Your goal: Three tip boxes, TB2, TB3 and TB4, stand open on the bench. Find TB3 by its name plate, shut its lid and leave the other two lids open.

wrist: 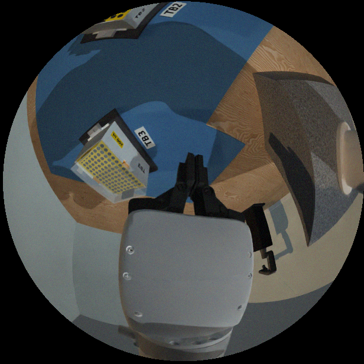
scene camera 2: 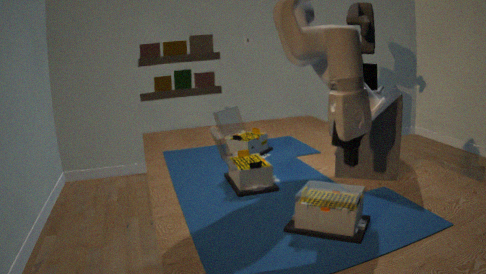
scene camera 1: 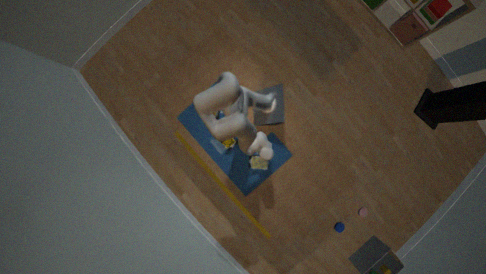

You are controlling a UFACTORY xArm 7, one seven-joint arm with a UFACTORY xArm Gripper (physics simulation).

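Pixels of known places: gripper, between the fingertips: [scene camera 2: 351, 164]; arm's base, origin of its link: [scene camera 2: 371, 113] [scene camera 1: 268, 104].
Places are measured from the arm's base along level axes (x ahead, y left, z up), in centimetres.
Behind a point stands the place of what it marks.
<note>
TB3 [scene camera 1: 259, 163] @[x 37.1, y 20.1, z -7.8 cm] [scene camera 2: 327, 218] @[x 40.2, y 23.0, z -11.6 cm] [wrist: 117, 165] is the near box, with its name plate [wrist: 144, 137] beside it. Its clear lid lies over the yellow tip rack and looks shut. TB2 [scene camera 1: 229, 143] [scene camera 2: 253, 177] [wrist: 131, 14] is the middle box; its clear lid [scene camera 2: 220, 142] @[x 46.4, y -6.4, z -2.1 cm] stands up and open. The far box [scene camera 2: 250, 145] @[x 25.9, y -27.4, z -11.0 cm], whose plate is not readable, has its lid [scene camera 2: 228, 117] @[x 26.2, y -40.5, z -4.0 cm] raised. My gripper [scene camera 2: 351, 161] @[x 24.5, y 14.0, z -6.8 cm] [wrist: 191, 162] is shut and empty, above and behind TB3 in scene camera 2, apart from the box.
The boxes stand on a blue mat [scene camera 1: 245, 186] @[x 59.3, y 23.3, z -15.5 cm] [scene camera 2: 225, 227] @[x 53.7, y 8.0, z -15.6 cm] [wrist: 227, 42]. The grey arm pedestal [scene camera 1: 277, 112] @[x 2.3, y 8.1, z 4.7 cm] [scene camera 2: 350, 167] @[x 13.7, y 4.3, z -12.6 cm] [wrist: 295, 120] stands beside the mat. A yellow strip [scene camera 1: 215, 179] runs along its other side. Wall shelves [scene camera 2: 182, 93] hold coloured boxes.
</note>
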